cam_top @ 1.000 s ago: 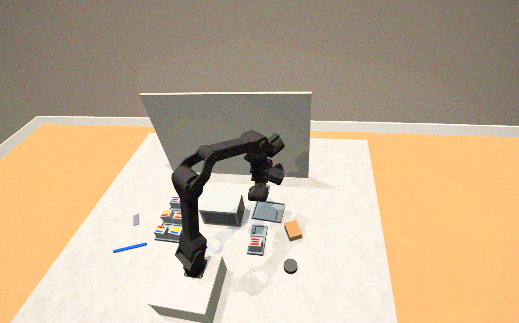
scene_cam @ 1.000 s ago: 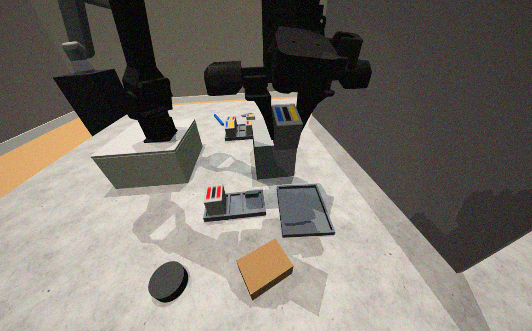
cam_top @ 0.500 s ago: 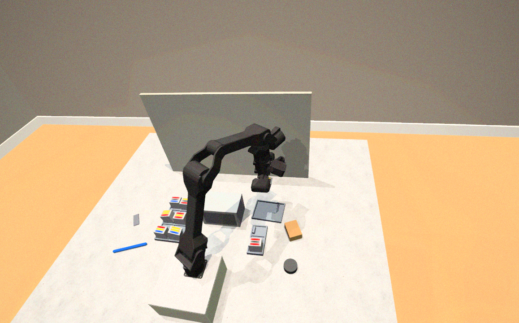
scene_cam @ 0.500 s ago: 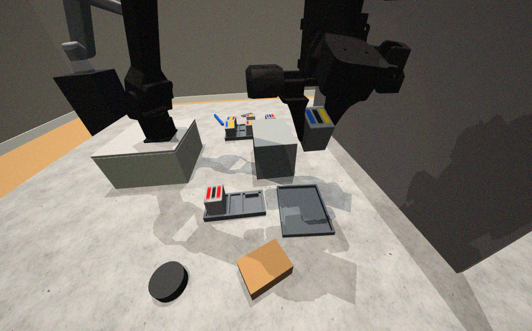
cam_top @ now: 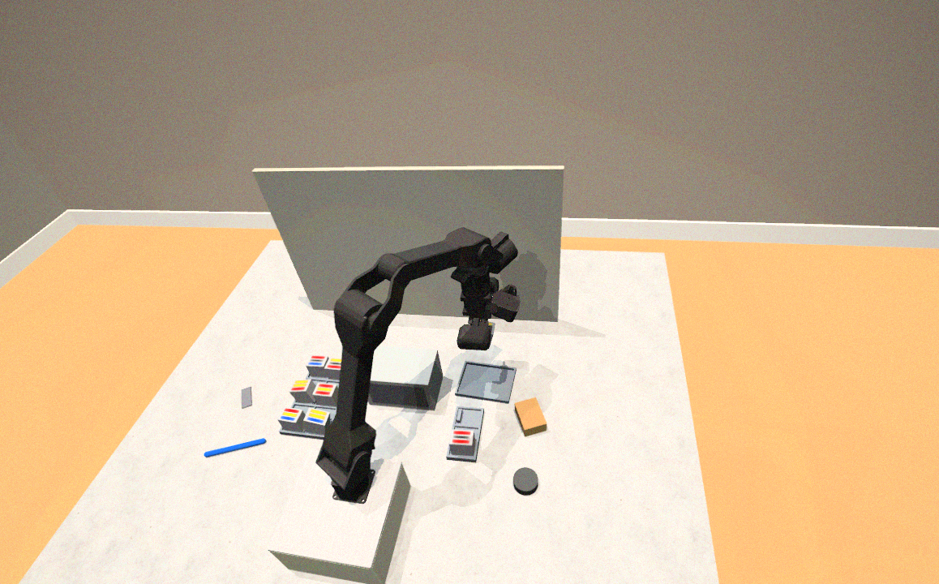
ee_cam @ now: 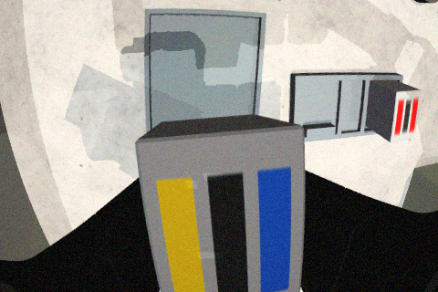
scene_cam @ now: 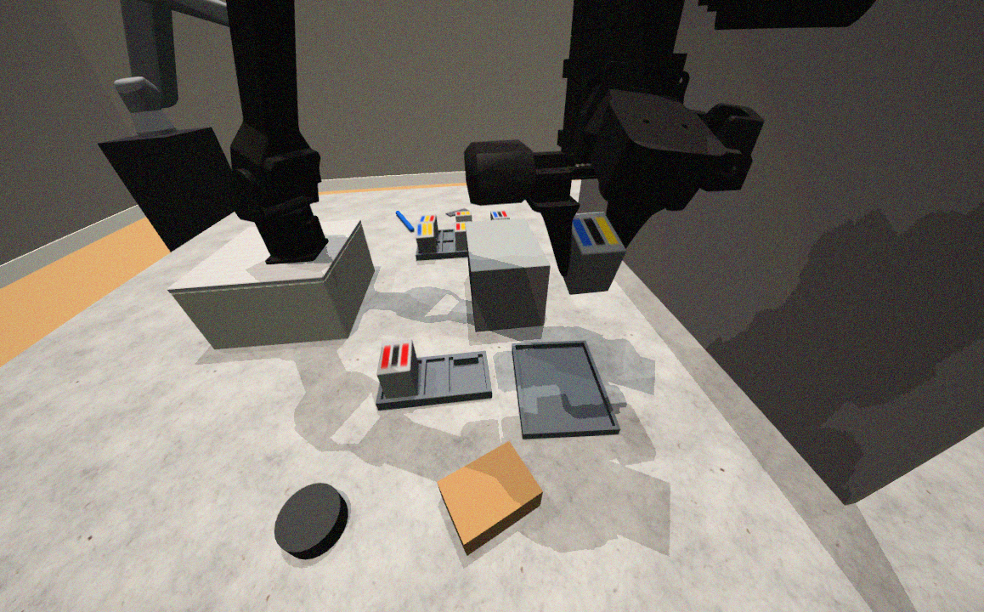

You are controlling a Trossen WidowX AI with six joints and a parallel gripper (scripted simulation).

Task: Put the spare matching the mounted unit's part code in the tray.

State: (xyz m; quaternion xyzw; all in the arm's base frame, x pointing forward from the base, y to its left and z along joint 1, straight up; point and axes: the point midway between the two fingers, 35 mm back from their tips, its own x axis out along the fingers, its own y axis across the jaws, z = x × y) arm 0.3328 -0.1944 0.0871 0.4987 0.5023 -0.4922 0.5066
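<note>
The grey tray lies 15 cm below my gripper tip. The rest, counted from my gripper tip: spare (3 cm above); then dark rack (15 cm below, 15 cm behind, 3 cm to the left); then mounted grey unit (20 cm to the left, 10 cm below, 5 cm behind).
</note>
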